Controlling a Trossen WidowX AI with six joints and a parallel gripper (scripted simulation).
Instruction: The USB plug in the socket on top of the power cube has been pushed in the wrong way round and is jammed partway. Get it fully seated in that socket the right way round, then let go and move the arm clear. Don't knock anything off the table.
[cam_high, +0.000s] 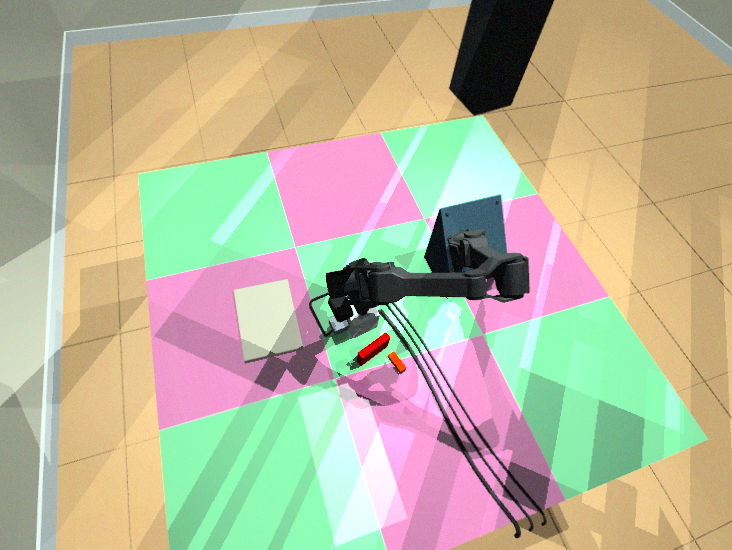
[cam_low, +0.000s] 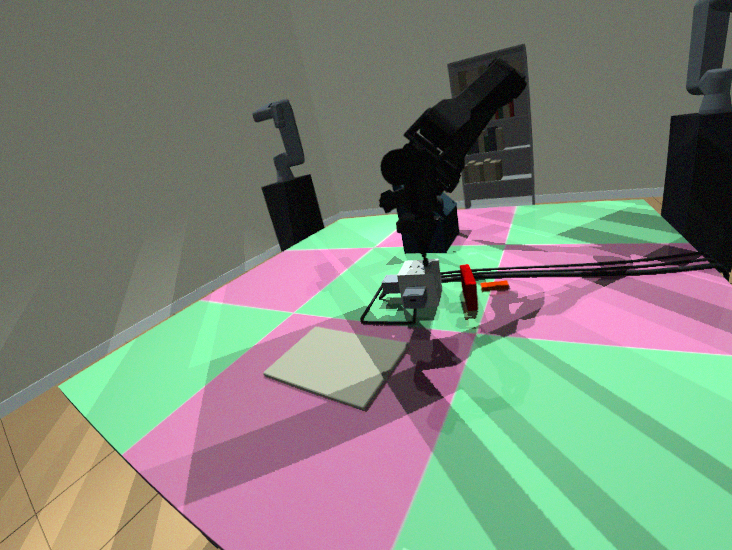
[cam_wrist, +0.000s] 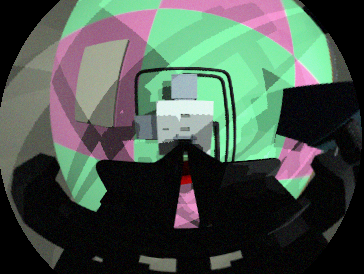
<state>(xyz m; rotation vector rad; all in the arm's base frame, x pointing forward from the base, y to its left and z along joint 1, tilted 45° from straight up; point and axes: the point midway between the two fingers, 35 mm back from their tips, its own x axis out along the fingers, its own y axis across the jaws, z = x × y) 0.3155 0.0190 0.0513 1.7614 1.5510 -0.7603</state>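
The dark USB plug lies 20 mm below my gripper tip. From my gripper tip the other things lie so: red block: 90 mm to the left, 80 mm below, 10 mm ahead; then orange piece: 140 mm to the left, 100 mm below, 40 mm behind; then flat white pad: 230 mm ahead, 130 mm to the right, 100 mm below.
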